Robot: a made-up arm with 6 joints.
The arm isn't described. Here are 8 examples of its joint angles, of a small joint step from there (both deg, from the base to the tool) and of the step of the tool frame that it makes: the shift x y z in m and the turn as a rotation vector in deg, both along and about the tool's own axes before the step.
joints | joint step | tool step
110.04 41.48 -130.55 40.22 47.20 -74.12 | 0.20 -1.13 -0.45 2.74 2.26 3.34 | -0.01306 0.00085 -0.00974 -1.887 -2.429 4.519
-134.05 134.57 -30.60 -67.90 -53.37 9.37 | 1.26 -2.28 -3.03 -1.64 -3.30 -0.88 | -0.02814 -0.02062 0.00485 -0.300 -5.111 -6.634
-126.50 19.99 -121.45 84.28 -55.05 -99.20 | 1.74 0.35 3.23 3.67 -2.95 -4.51 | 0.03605 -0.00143 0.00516 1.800 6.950 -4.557
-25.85 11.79 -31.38 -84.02 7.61 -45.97 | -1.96 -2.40 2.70 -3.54 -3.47 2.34 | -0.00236 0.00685 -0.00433 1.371 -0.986 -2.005
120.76 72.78 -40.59 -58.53 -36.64 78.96 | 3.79 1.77 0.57 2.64 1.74 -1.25 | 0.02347 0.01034 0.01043 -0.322 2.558 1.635
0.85 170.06 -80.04 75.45 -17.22 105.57 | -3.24 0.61 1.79 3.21 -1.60 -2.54 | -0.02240 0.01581 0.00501 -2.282 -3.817 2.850
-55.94 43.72 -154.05 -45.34 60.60 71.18 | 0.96 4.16 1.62 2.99 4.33 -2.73 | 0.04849 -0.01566 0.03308 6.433 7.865 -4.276
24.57 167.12 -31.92 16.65 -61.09 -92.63 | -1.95 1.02 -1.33 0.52 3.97 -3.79 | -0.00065 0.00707 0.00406 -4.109 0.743 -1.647
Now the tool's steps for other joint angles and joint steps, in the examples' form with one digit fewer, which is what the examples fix.
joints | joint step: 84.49 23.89 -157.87 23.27 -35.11 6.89 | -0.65 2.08 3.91 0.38 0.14 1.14
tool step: 0.0439 -0.0214 -0.0231 2.30 5.57 -0.04
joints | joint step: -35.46 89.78 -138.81 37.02 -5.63 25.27 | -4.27 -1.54 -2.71 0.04 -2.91 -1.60
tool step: -0.0380 0.0293 -0.0036 -4.19 -6.59 -5.00
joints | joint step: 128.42 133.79 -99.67 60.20 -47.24 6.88 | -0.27 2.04 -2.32 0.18 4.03 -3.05
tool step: 0.0093 -0.0032 0.0048 0.48 3.66 -2.74
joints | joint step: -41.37 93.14 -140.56 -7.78 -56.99 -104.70 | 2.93 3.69 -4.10 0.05 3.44 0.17
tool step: -0.0141 0.0087 -0.0028 -2.95 0.25 2.93
